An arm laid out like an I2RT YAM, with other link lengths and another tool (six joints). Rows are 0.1 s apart.
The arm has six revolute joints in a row. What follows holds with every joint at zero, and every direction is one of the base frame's. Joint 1 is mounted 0.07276 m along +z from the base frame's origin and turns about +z. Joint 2 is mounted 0.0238 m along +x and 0.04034 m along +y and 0.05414 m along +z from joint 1 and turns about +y. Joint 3 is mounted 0.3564 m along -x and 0.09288 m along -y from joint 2 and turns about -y. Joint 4 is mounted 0.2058 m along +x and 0.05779 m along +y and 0.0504 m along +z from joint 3 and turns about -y. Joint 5 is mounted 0.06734 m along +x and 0.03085 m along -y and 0.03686 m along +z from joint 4 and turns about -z. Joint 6 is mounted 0.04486 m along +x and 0.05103 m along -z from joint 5 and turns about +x. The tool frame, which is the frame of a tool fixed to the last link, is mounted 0.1 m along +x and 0.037 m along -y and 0.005 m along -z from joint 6; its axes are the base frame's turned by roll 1.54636, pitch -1.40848 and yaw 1.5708 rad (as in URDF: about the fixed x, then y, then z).
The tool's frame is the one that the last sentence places.
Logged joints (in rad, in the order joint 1, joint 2, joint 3, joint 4, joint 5, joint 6), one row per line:
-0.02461, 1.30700, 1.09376, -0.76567, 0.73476, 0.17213
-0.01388, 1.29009, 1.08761, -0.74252, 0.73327, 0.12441
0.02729, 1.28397, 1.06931, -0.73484, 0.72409, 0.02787
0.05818, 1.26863, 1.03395, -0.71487, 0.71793, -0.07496
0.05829, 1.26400, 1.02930, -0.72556, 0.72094, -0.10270
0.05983, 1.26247, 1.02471, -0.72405, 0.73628, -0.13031
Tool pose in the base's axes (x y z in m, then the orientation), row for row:
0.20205, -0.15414, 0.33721, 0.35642, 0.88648, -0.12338, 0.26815
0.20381, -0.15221, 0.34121, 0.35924, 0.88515, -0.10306, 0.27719
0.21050, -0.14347, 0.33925, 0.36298, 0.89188, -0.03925, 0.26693
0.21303, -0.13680, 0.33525, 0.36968, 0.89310, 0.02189, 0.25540
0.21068, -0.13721, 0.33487, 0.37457, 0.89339, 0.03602, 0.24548
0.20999, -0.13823, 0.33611, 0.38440, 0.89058, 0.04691, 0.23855
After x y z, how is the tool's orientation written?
As a quaternion, w x y z.
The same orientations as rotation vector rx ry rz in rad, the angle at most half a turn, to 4 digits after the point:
2.2892, -0.3186, 0.6924
2.2827, -0.2658, 0.7148
2.2959, -0.1010, 0.6871
2.2917, 0.0562, 0.6554
2.2872, 0.0922, 0.6285
2.2694, 0.1195, 0.6079

